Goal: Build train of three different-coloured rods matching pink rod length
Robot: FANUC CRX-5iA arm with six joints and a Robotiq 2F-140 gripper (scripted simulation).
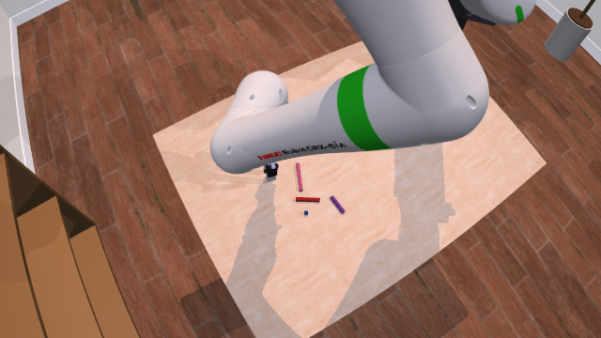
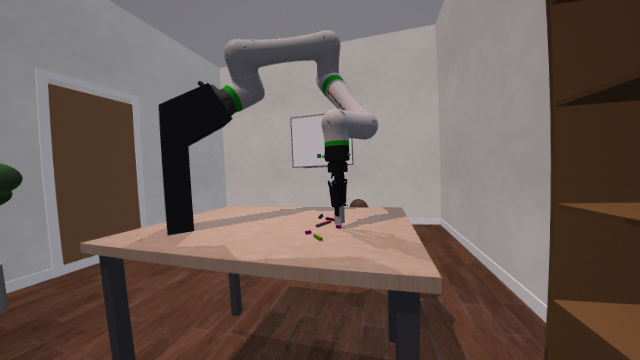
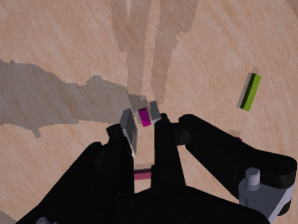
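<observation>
My gripper is now 50 mm past the blue rod, 140 mm to the right of it and 50 mm above it. The rest, counted from my hand: red rod 70 mm behind, 110 mm to the left, 50 mm below; lime rod 30 mm behind, 140 mm to the right, 50 mm below; pink rod 80 mm behind, 30 mm to the left, 50 mm below.
</observation>
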